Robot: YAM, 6 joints.
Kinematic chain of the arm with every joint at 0, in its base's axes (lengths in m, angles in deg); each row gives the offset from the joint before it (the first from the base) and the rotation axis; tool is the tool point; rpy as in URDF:
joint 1: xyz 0 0 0.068 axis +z
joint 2: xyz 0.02 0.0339 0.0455 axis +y
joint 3: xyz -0.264 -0.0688 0 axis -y
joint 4: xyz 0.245 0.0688 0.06 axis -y
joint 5: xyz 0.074 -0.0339 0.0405 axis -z
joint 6: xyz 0.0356 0 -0.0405 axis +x
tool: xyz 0 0 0 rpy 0 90 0
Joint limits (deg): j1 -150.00..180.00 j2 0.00..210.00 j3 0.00..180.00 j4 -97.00..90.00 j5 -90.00..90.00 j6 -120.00..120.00
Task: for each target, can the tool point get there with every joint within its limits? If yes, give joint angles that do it. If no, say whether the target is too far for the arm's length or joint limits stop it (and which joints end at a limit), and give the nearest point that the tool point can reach.
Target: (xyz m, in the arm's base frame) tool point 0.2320 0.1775 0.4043
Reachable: yes | joints 42.28 75.69 57.99 49.41 44.19 13.89
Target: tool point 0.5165 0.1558 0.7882
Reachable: no: too far | nearest point 0.3847 0.1160 0.6094 | short by 0.226 m
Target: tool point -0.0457 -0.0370 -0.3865
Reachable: no: joint limits stop it (at a limit: joint 2) | nearest point -0.0643 -0.0521 -0.3401 | short by 0.052 m
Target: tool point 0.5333 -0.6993 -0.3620
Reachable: no: too far | nearest point 0.3442 -0.4513 -0.1895 | short by 0.356 m
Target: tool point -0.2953 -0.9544 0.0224
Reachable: no: too far | nearest point -0.1901 -0.6144 0.0555 | short by 0.357 m
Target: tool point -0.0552 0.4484 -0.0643
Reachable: yes | joints 92.68 165.91 112.65 -50.65 -73.51 -52.26
